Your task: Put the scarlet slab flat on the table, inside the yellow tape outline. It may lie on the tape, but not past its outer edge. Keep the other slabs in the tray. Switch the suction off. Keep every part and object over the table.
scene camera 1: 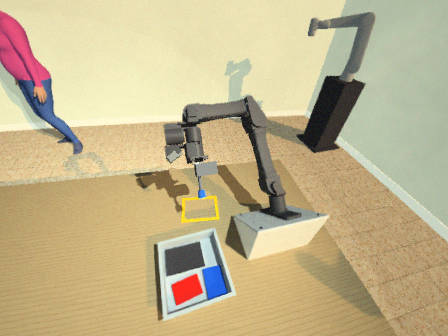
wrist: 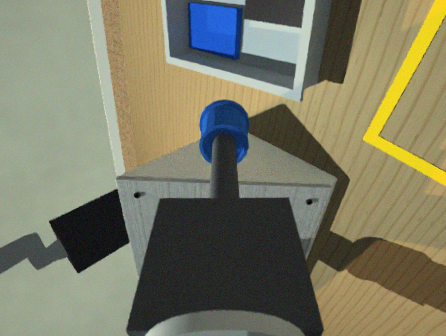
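Pixels of known places: hand at its tool point: (scene camera 1: 202, 197) (wrist: 223, 122); arm's base at its link origin: (scene camera 1: 278, 213).
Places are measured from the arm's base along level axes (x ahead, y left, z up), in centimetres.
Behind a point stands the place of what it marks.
The scarlet slab (scene camera 1: 187, 289) @(x 39.9, y 13.2, z -10.2 cm) lies in the light grey tray (scene camera 1: 161, 280) @(x 47.5, y 9.3, z -6.4 cm) (wrist: 235, 77) @(x 26.0, y 5.0, z -6.4 cm), beside the blue slab (scene camera 1: 215, 282) @(x 30.2, y 13.8, z -10.0 cm) (wrist: 215, 30) @(x 30.4, y 12.4, z -10.0 cm) and below the dark slab (scene camera 1: 185, 258) @(x 38.9, y 2.8, z -10.0 cm) (wrist: 274, 11) @(x 33.7, y 2.6, z -10.0 cm) in the scene view. The scarlet slab does not show in the wrist view. The yellow tape outline (scene camera 1: 199, 220) @(x 30.3, y -12.7, z -11.4 cm) (wrist: 397, 88) @(x 28.0, y -12.6, z -11.3 cm) lies on the table behind the tray. My gripper, a blue suction cup (scene camera 1: 201, 194) (wrist: 224, 131), hangs above the table, near the outline's far side in the scene view. It is open, with no slab on it.
The arm's pale base block (scene camera 1: 280, 237) @(x 6.1, y 10.3, z 2.7 cm) (wrist: 225, 165) stands right of the tray and outline in the scene view. The table (scene camera 1: 90, 240) @(x 74.7, y -15.0, z -11.4 cm) ends beyond the base at the right. A person (scene camera 1: 30, 70) and another arm on a black pedestal (scene camera 1: 332, 112) stand beyond the table.
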